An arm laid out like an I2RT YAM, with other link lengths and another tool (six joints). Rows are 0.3 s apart.
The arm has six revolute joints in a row. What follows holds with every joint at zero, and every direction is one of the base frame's.
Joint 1 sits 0.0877 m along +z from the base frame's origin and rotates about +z.
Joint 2 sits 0.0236 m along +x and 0.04 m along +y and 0.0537 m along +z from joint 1 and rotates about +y.
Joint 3 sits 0.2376 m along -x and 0.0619 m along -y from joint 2 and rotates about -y.
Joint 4 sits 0.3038 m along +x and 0.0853 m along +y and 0.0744 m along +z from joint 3 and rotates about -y.
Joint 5 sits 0.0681 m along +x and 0.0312 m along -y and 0.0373 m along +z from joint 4 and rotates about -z.
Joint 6 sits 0.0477 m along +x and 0.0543 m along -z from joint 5 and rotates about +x.
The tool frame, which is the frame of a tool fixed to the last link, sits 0.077 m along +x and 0.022 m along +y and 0.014 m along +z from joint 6; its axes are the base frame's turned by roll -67.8, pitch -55 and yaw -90 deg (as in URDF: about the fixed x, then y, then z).
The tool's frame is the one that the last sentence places.
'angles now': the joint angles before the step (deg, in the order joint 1, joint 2, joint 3, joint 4, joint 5, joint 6). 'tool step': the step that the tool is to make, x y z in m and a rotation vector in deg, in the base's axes. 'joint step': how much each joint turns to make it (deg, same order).
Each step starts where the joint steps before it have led.
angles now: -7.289 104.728 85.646 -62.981 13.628 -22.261
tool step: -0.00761 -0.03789 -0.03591 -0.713 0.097 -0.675
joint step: -5.464 -0.002 -6.645 7.847 0.000 -4.983
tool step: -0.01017 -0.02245 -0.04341 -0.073 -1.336 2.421
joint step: -3.913 0.002 -8.347 11.081 -1.421 -6.339
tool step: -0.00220 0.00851 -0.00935 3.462 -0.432 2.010
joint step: -0.132 0.175 -1.619 1.465 -3.803 -1.422
